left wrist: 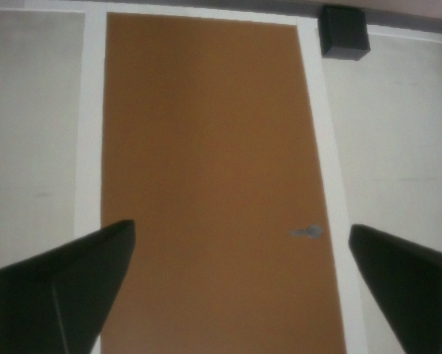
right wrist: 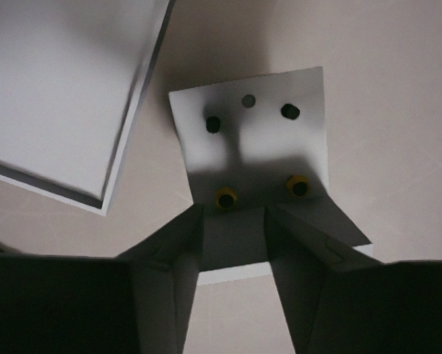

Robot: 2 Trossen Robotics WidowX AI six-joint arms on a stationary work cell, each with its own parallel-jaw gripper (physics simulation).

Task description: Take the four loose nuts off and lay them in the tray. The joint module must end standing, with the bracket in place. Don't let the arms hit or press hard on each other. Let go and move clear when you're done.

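Frame: origin at the left arm's base, x back, y right, z up, level; metres.
Seen in the pictures: left gripper, fingertip midpoint: (left wrist: 243, 232); right gripper, fingertip midpoint: (right wrist: 234, 214).
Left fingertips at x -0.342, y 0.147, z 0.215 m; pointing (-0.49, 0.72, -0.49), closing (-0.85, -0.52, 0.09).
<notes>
A point is followed by its place in that frame.
In the right wrist view, the pale square plate of the bracket (right wrist: 265, 142) {x -0.476, y -0.173, z 0.029 m} shows a round hole near its far edge. Two bare dark studs (right wrist: 213, 125) {x -0.500, y -0.185, z 0.037 m} (right wrist: 290, 111) {x -0.481, y -0.156, z 0.037 m} stand in its far half. Two yellow nuts (right wrist: 226, 191) {x -0.474, y -0.202, z 0.038 m} (right wrist: 298, 178) {x -0.455, y -0.173, z 0.038 m} sit around the near studs, beside a shaded flange. The joint module behind the bracket is hidden. My right gripper (right wrist: 234, 214) {x -0.471, y -0.201, z 0.058 m} is partly open and empty, its tips over the plate's near edge, close to the left nut. My left gripper (left wrist: 243, 232) {x -0.342, y 0.147, z 0.215 m} is wide open and empty, away from the parts.
The white tray (right wrist: 50, 100) {x -0.582, y -0.260, z -0.033 m} lies to the left of the bracket in the right wrist view, its raised rim near the plate; no nuts show in its visible part. The left wrist view faces a brown door (left wrist: 210, 125) and a dark box (left wrist: 344, 31) {x -0.547, y 0.195, z -0.001 m} high on the wall.
</notes>
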